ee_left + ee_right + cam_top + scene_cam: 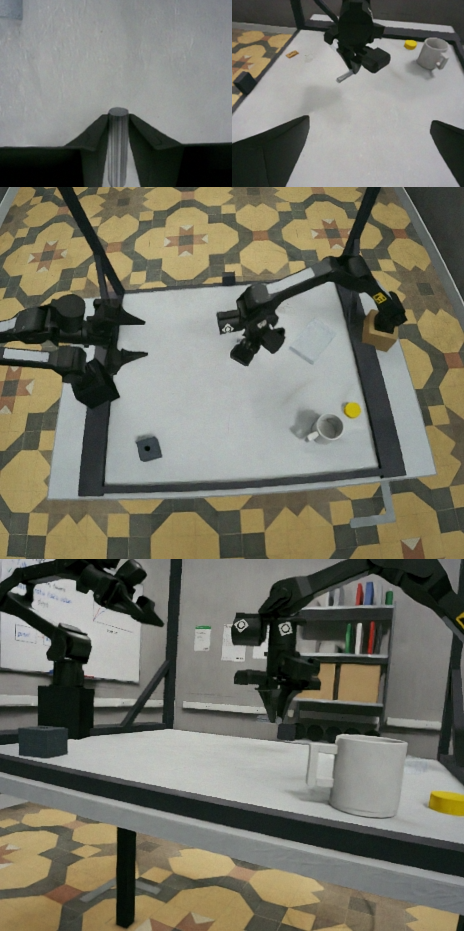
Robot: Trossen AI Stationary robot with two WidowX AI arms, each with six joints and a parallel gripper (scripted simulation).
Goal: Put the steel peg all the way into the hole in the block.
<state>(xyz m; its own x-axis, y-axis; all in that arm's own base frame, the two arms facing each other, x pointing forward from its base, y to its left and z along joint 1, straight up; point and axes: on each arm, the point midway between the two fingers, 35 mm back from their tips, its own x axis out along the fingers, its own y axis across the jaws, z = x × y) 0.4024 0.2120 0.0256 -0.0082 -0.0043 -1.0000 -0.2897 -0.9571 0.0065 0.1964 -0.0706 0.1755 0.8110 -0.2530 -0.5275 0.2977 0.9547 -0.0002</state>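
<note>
Right now the steel peg is 300 mm to the left of my right hand, 220 mm below it and 30 mm behind it. The rest, counted from my right hand: dark block 260 mm below, 220 mm ahead, 60 mm to the right; then white mug 470 mm to the left, 280 mm ahead, 260 mm below; then plate 540 mm to the left, 290 mm below, 30 mm behind.
The steel peg lies 3 cm below my left hand, 2 cm to the right of it and 2 cm behind it. The rest, counted from my left hand: yellow disc 27 cm to the left, 25 cm ahead, 10 cm below; white mug 29 cm ahead, 15 cm to the left, 7 cm below; plate 22 cm to the left, 10 cm below, 2 cm behind.
</note>
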